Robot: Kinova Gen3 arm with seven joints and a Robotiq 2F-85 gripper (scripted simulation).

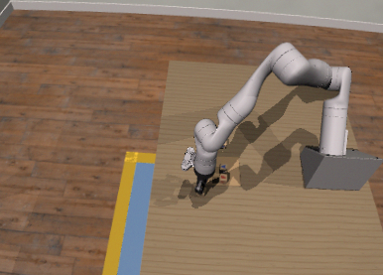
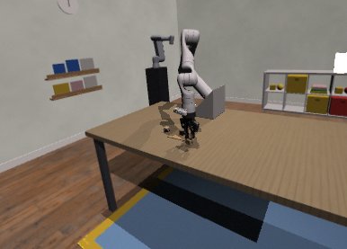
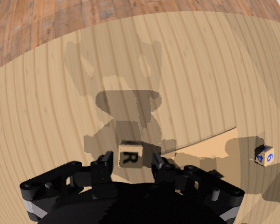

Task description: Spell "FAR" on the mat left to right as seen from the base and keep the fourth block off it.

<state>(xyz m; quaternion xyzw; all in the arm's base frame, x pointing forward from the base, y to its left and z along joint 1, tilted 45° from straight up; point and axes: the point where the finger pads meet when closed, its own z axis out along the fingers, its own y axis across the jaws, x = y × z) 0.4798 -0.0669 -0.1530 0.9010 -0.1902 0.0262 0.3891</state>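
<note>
My hand is 4 cm above the R block. Round my hand: tan mat (10 cm to the right, 9 cm behind, 6 cm below).
</note>
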